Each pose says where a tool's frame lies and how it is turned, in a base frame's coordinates. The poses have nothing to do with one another.
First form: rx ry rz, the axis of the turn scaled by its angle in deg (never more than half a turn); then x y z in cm.
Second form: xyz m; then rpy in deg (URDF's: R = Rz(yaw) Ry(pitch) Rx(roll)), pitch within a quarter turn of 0, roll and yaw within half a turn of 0. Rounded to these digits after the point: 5 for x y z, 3 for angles.
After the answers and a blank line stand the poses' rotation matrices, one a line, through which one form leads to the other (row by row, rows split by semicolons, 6 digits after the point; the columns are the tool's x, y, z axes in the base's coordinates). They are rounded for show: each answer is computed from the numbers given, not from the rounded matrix.
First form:
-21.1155 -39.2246 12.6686 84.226 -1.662 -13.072
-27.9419 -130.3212 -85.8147 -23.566 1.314 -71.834
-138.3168 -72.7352 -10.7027 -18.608 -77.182 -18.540
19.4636 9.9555 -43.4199 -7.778 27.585 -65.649
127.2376 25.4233 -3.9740 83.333 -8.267 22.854
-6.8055 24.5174 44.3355 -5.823 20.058 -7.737
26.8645 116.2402 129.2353 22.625 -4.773 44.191
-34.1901 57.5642 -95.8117 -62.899 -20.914 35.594
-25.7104 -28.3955 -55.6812 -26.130 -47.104 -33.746
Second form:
0.84226 -0.01662 -0.13072 -29.346 -35.021 22.791
-0.23566 0.01314 -0.71834 114.657 -29.029 174.650
-0.18608 -0.77182 -0.18540 -162.350 -17.447 52.747
-0.07778 0.27585 -0.65649 14.356 15.952 -41.917
0.83333 -0.08267 0.22854 130.683 11.517 17.298
-0.05823 0.20058 -0.07737 3.230 24.604 45.760
0.22625 -0.04773 0.44191 85.281 -10.180 165.023
-0.62899 -0.20914 0.35594 -58.284 5.224 -109.229
-0.26130 -0.47104 -0.33746 -9.739 -35.613 -54.608

0.755005 -0.078377 -0.651018; 0.317234 0.912567 0.258040; 0.573873 -0.401347 0.713856
-0.870562 0.477990 -0.116824; 0.081527 0.374252 0.923736; 0.485258 0.794645 -0.364779
0.577489 0.813529 -0.068384; 0.759348 -0.504484 0.410957; 0.299827 -0.289251 -0.909086
0.715461 0.697898 0.032468; -0.642330 0.675352 -0.362370; -0.274825 0.238406 0.931469
0.935549 0.338383 0.101217; 0.291353 -0.577377 -0.762725; -0.199653 0.743056 -0.638753
0.634316 -0.698926 0.330371; 0.651383 0.713357 0.258500; -0.416345 0.051228 0.907762
-0.950822 0.148891 0.271603; 0.254365 -0.124995 0.958997; 0.176735 0.980922 0.080975
-0.327974 0.521893 0.787439; -0.940289 -0.100010 -0.325353; -0.091048 -0.847128 0.523531
0.470847 0.860508 -0.194497; -0.662738 0.490525 0.565829; 0.582306 -0.137519 0.801254

